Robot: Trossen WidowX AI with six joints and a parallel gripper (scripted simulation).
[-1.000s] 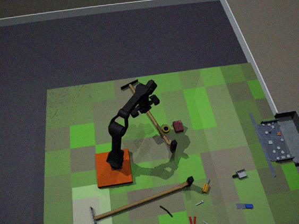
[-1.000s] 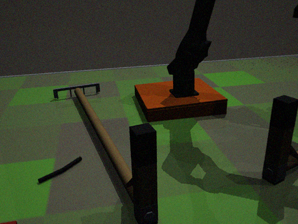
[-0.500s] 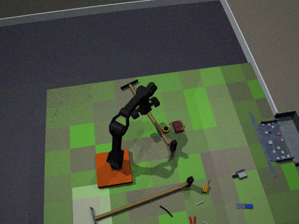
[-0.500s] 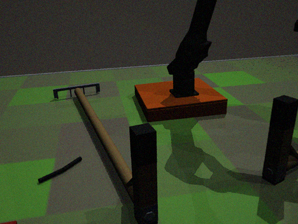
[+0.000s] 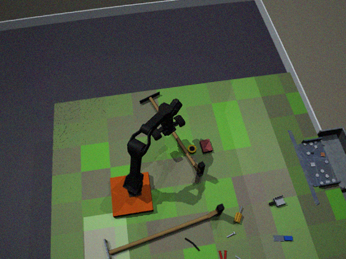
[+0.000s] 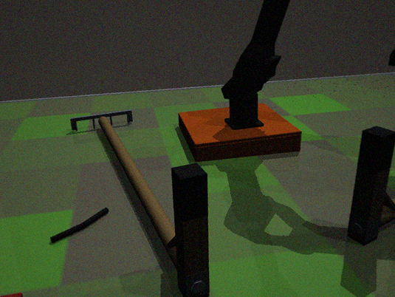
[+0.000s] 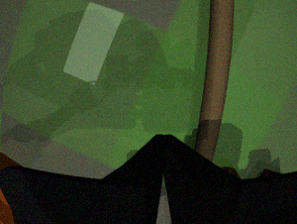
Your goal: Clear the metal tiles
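Right now the long scraper is 4 cm to the left of my gripper tip, 4 cm ahead of it and 3 cm below it. Round my gripper tip: yellow ring 12 cm ahead, 9 cm below, 7 cm to the right; then black strip 57 cm to the right, 9 cm below, 2 cm ahead; then red block 21 cm ahead, 9 cm below, 7 cm to the right.
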